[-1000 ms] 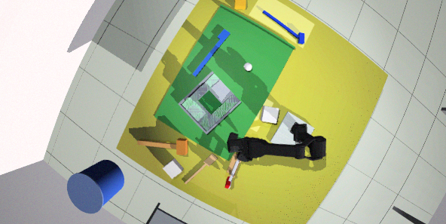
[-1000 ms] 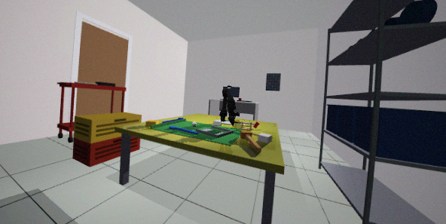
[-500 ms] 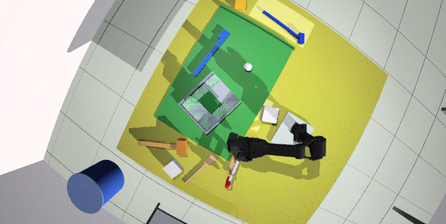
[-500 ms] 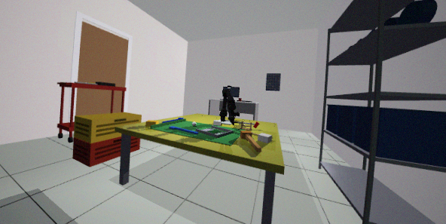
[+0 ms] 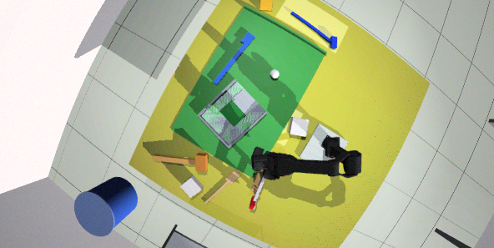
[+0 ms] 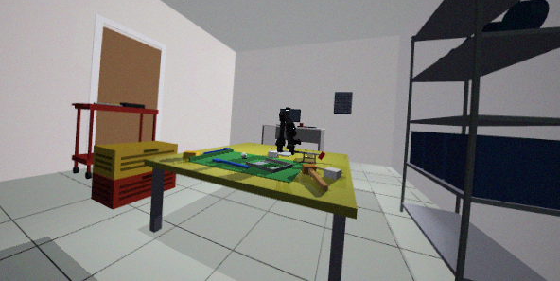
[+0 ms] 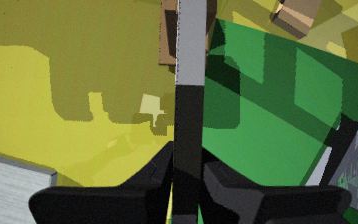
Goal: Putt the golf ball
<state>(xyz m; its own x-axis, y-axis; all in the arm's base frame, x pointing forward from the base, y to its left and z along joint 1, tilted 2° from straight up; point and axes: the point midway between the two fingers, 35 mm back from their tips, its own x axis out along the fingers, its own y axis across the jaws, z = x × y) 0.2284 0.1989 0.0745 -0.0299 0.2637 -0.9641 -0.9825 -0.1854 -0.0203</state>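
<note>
Now: the red putter 110 mm to the left of my gripper tip, 20 mm behind it and 20 mm above it. From my gripper tip the other things lie so: blue putter: 680 mm to the right, 120 mm ahead, 30 mm below; then green mat: 250 mm ahead, 240 mm to the right, 40 mm below; then white golf ball: 360 mm to the right, 190 mm ahead, 20 mm below.
</note>
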